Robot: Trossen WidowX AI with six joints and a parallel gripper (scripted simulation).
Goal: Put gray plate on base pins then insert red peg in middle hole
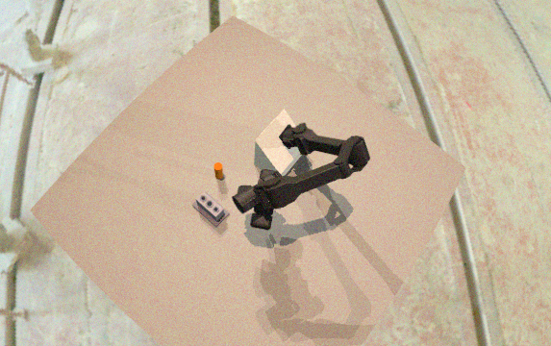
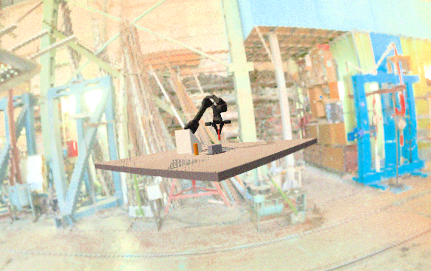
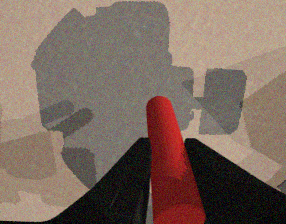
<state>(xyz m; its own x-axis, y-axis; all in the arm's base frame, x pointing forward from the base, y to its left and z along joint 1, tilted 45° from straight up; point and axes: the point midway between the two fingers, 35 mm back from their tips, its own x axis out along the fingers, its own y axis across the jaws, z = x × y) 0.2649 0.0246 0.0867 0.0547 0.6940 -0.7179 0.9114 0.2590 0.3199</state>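
Now: the gray plate 170 mm to the right of my gripper tip, 80 mm ahead of it and 70 mm below it. The rest, counted from my gripper tip: red peg right at my gripper tip; then orange cylinder 220 mm to the right, 80 mm below, 50 mm behind; then base 170 mm to the right, 110 mm below, 80 mm ahead.
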